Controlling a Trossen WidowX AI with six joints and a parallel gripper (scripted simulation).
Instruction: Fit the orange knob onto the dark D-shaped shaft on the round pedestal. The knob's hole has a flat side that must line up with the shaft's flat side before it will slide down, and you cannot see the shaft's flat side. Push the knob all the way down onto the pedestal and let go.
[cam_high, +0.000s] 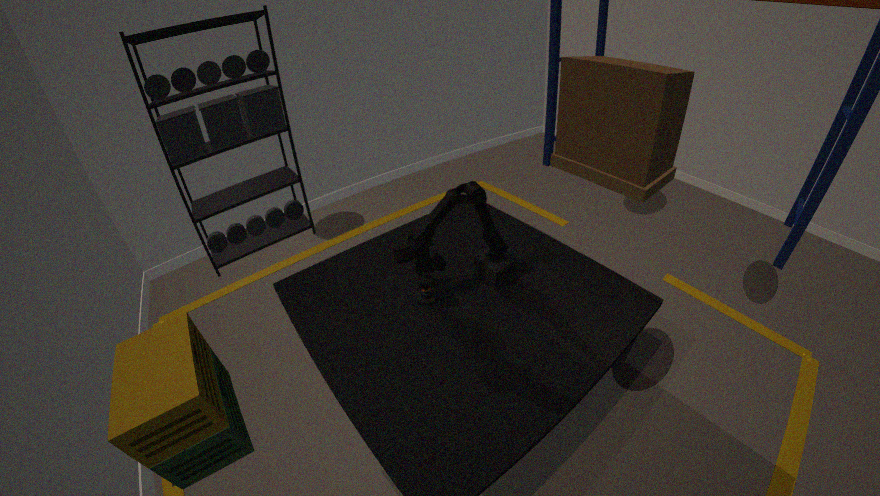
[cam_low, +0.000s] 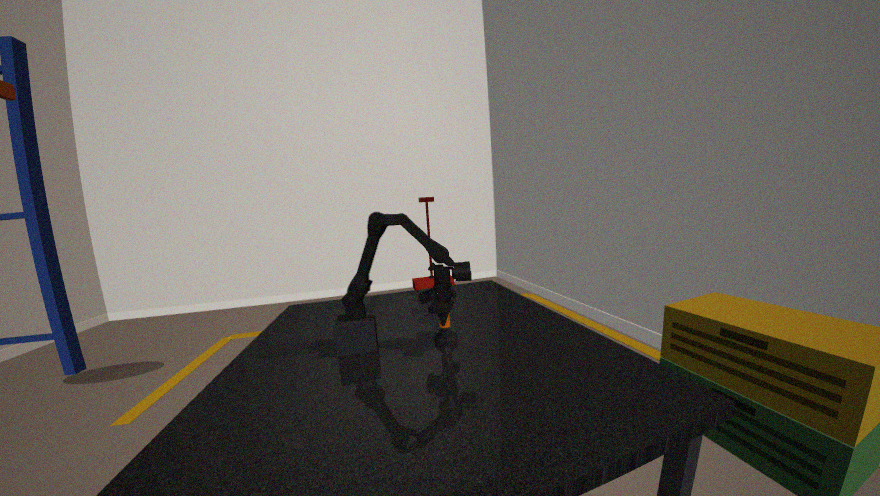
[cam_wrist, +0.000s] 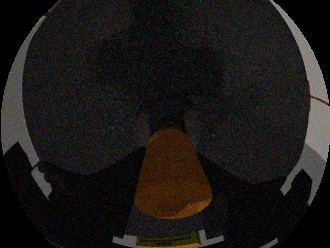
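Right now the orange knob is 20 mm above my gripper tip. From my gripper tip the other things lie so: round pedestal 40 mm below.
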